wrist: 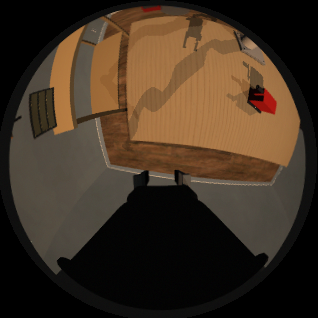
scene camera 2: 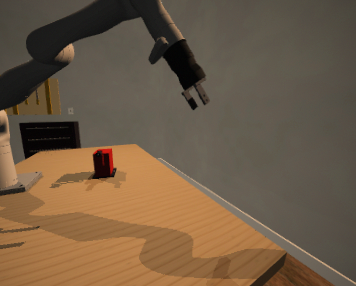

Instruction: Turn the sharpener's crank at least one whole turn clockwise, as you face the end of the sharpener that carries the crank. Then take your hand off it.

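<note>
The red sharpener (scene camera 2: 110,162) (wrist: 267,104) stands upright on a dark base on the wooden table. Its dark end, with small black parts, faces the camera in the scene view; the crank (wrist: 257,92) seems to be among these dark parts, but its exact angle is too small to tell. My gripper (scene camera 2: 201,105) (wrist: 161,175) is open and empty. It hangs high in the air, to the right of the sharpener in the scene view and well apart from it.
The wooden table (scene camera 2: 165,210) (wrist: 165,75) carries the sharpener and the arm's base plate (scene camera 2: 30,183) (wrist: 252,52). A grey wall (scene camera 2: 280,110) rises beyond the table's edge. A black cabinet (scene camera 2: 75,137) and a pegboard (scene camera 2: 55,97) are at the back left.
</note>
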